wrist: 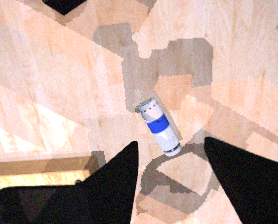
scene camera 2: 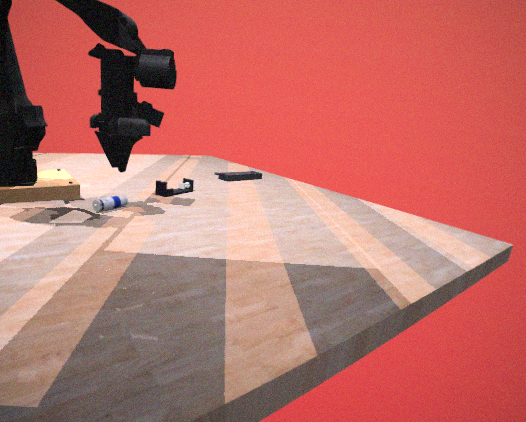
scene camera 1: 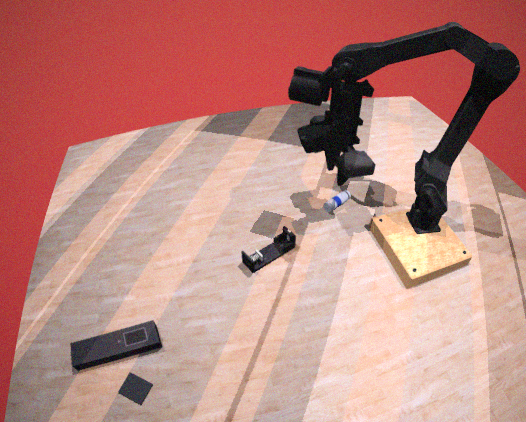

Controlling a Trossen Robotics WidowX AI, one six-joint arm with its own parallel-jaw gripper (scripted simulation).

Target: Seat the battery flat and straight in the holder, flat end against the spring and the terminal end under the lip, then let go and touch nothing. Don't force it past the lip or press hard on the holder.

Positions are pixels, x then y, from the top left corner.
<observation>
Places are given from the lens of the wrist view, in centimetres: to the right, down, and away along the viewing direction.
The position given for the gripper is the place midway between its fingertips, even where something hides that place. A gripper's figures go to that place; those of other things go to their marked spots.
gripper (wrist: 170,144): 2, 2, 11
battery (wrist: 153,115): 2, 0, 16
</observation>
